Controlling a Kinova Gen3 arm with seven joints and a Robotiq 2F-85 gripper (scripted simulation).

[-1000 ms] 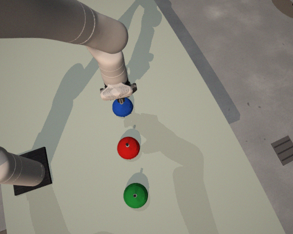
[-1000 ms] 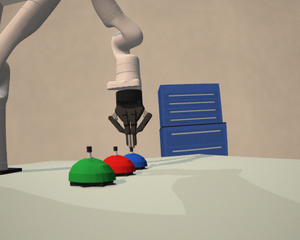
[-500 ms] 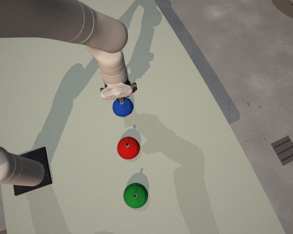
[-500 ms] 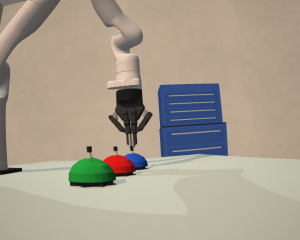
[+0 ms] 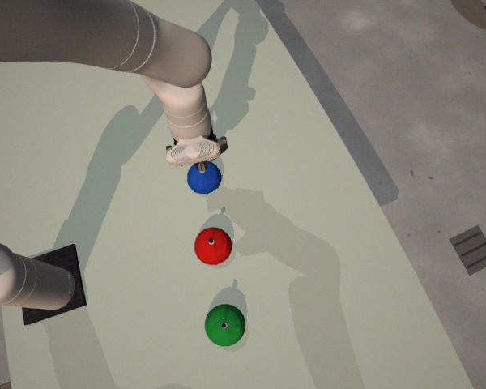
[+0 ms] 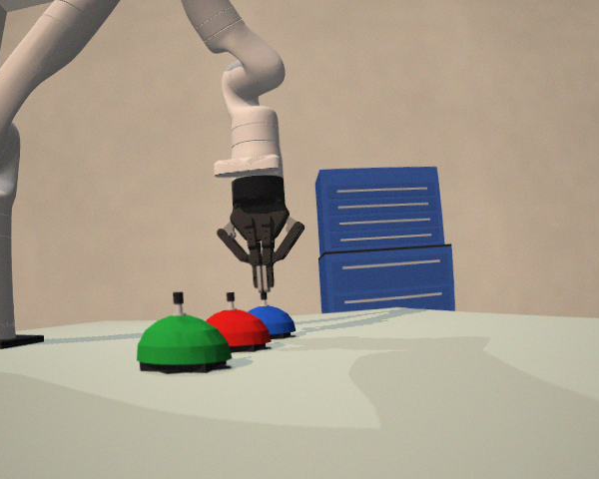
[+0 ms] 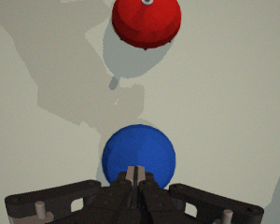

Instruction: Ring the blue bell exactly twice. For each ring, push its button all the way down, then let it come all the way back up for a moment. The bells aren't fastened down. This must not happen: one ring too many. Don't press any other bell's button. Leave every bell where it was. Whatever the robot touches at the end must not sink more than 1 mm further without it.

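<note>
My gripper is now 4 cm above the blue bell. Round my hand: red bell (17 cm to the right, 4 cm below, 1 cm behind); green bell (34 cm to the right, 4 cm below, 2 cm behind).
</note>
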